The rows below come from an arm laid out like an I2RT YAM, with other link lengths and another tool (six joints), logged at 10 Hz.
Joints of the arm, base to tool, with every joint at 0 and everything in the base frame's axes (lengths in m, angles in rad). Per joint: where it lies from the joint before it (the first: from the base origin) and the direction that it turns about. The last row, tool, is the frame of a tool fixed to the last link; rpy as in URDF.
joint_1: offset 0.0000 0.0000 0.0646 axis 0 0 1
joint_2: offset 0.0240 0.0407 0.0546 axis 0 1 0
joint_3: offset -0.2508 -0.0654 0.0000 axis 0 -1 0
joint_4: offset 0.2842 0.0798 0.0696 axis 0 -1 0
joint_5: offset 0.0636 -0.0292 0.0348 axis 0 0 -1
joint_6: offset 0.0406 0.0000 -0.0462 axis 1 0 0
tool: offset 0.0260 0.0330 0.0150 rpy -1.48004 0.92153 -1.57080
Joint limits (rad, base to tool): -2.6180..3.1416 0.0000..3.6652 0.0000..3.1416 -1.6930..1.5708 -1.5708..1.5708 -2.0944..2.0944
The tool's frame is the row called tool.
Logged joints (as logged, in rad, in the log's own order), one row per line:
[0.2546, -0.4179, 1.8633, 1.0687, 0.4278, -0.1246]
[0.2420, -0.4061, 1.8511, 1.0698, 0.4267, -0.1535]
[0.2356, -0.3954, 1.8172, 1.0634, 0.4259, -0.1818]
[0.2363, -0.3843, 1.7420, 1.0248, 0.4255, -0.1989]
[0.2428, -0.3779, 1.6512, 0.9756, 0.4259, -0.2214]
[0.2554, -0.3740, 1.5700, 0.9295, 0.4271, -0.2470]
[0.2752, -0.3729, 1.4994, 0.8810, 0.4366, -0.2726]
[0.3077, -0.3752, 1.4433, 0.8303, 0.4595, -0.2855]
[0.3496, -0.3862, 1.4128, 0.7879, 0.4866, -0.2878]
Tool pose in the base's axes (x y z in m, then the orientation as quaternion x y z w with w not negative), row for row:
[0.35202, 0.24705, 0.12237, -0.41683, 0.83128, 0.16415, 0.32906]
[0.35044, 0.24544, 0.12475, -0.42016, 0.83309, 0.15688, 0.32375]
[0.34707, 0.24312, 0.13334, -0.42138, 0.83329, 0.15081, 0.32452]
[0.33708, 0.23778, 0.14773, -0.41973, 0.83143, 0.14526, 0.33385]
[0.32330, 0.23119, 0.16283, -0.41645, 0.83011, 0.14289, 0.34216]
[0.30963, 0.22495, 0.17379, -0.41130, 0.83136, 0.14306, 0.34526]
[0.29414, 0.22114, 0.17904, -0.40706, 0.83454, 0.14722, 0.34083]
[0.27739, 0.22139, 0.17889, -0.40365, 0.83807, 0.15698, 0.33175]
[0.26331, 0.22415, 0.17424, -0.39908, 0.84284, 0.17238, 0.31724]
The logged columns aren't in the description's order. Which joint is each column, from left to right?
Columns, left to right: joint_6, joint_5, joint_2, joint_3, joint_1, joint_4.
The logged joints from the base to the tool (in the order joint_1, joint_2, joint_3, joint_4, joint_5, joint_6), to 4 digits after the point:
[0.4278, 1.8633, 1.0687, -0.1246, -0.4179, 0.2546]
[0.4267, 1.8511, 1.0698, -0.1535, -0.4061, 0.2420]
[0.4259, 1.8172, 1.0634, -0.1818, -0.3954, 0.2356]
[0.4255, 1.7420, 1.0248, -0.1989, -0.3843, 0.2363]
[0.4259, 1.6512, 0.9756, -0.2214, -0.3779, 0.2428]
[0.4271, 1.5700, 0.9295, -0.2470, -0.3740, 0.2554]
[0.4366, 1.4994, 0.8810, -0.2726, -0.3729, 0.2752]
[0.4595, 1.4433, 0.8303, -0.2855, -0.3752, 0.3077]
[0.4866, 1.4128, 0.7879, -0.2878, -0.3862, 0.3496]

